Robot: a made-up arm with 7 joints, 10 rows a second.
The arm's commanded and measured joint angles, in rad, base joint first. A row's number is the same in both.
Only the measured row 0 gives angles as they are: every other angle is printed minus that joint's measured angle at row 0.
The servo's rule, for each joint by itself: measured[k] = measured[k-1] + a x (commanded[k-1-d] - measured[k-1]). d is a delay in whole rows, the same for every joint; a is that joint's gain. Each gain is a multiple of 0.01, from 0.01 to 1. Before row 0 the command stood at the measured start. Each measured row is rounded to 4 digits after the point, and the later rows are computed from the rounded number. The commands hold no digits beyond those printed.
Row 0, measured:
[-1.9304, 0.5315, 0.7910, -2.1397, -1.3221, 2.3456, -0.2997]
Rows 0 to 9, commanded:
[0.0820, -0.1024, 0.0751, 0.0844, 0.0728, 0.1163, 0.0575]
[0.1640, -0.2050, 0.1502, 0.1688, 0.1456, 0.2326, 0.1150]
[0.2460, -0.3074, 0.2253, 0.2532, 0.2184, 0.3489, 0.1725]
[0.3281, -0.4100, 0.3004, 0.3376, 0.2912, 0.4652, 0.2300]
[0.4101, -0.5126, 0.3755, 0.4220, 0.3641, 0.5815, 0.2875]
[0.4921, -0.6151, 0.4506, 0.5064, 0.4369, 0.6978, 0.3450]
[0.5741, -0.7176, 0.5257, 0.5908, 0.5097, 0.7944, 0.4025]
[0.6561, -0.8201, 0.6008, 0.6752, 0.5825, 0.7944, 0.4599]
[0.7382, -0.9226, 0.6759, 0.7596, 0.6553, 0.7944, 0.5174]
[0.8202, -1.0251, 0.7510, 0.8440, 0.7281, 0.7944, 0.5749]
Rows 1 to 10, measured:
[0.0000, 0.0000, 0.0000, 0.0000, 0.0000, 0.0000, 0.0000]
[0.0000, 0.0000, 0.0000, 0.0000, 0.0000, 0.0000, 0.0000]
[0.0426, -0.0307, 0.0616, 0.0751, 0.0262, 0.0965, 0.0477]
[0.1057, -0.0830, 0.1343, 0.1585, 0.0692, 0.2095, 0.1036]
[0.1787, -0.1503, 0.2089, 0.2428, 0.1229, 0.3252, 0.1608]
[0.2564, -0.2282, 0.2839, 0.3272, 0.1835, 0.4414, 0.2182]
[0.3363, -0.3135, 0.3590, 0.4116, 0.2485, 0.5577, 0.2757]
[0.4173, -0.4040, 0.4341, 0.4960, 0.3163, 0.6740, 0.3332]
[0.4988, -0.4981, 0.5092, 0.5804, 0.3859, 0.7739, 0.3907]
[0.5806, -0.5947, 0.5843, 0.6648, 0.4567, 0.7909, 0.4481]
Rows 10 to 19, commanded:
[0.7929, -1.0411, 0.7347, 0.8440, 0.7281, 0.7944, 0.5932]
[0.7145, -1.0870, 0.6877, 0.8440, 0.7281, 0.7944, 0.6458]
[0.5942, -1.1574, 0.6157, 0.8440, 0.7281, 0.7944, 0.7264]
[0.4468, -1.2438, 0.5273, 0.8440, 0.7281, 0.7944, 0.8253]
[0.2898, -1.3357, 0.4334, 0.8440, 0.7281, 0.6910, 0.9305]
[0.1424, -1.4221, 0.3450, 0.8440, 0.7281, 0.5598, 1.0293]
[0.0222, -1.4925, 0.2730, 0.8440, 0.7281, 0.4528, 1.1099]
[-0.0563, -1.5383, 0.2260, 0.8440, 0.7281, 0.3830, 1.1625]
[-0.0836, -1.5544, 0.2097, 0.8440, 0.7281, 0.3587, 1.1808]
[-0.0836, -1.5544, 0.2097, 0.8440, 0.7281, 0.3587, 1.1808]
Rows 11 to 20, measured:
[0.6626, -0.6931, 0.6594, 0.7492, 0.5282, 0.7938, 0.5056]
[0.7446, -0.7927, 0.7345, 0.8336, 0.6002, 0.7943, 0.5631]
[0.7697, -0.8672, 0.7347, 0.8429, 0.6462, 0.7944, 0.5881]
[0.7410, -0.9331, 0.6962, 0.8439, 0.6757, 0.7944, 0.6360]
[0.6647, -1.0004, 0.6302, 0.8440, 0.6946, 0.7944, 0.7110]
[0.5514, -1.0734, 0.5458, 0.8440, 0.7067, 0.7944, 0.8059]
[0.4154, -1.1521, 0.4536, 0.8440, 0.7144, 0.7086, 0.9093]
[0.2734, -1.2331, 0.3645, 0.8440, 0.7193, 0.5851, 1.0089]
[0.1428, -1.3109, 0.2895, 0.8440, 0.7225, 0.4753, 1.0927]
[0.0393, -1.3791, 0.2374, 0.8440, 0.7245, 0.3987, 1.1506]

